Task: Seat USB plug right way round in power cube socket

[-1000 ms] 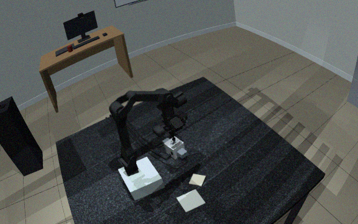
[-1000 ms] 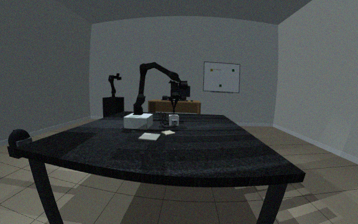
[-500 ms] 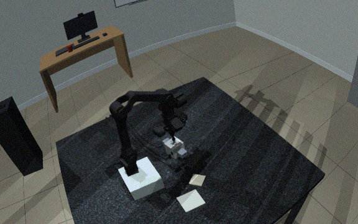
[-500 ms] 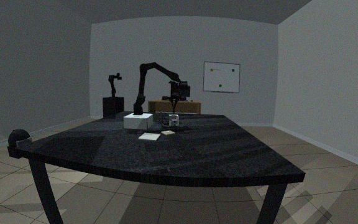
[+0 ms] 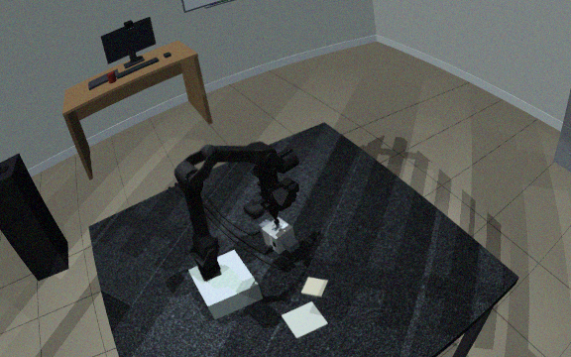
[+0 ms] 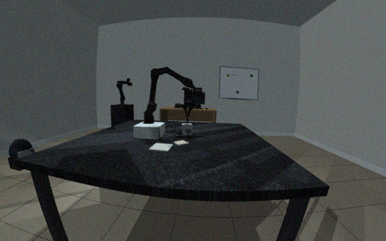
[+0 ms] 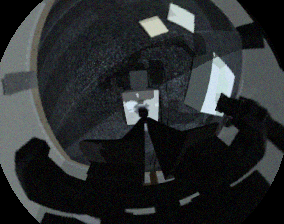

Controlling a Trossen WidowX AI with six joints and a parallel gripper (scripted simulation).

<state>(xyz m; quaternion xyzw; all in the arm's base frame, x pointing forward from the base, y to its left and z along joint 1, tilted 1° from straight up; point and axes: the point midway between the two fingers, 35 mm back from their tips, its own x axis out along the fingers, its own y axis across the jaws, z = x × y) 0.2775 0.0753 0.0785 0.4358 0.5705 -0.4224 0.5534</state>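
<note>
Right now the dark USB plug is 2 cm below my gripper tip. The rest, counted from my gripper tip: yellowish note 25 cm to the right, 12 cm below.
</note>
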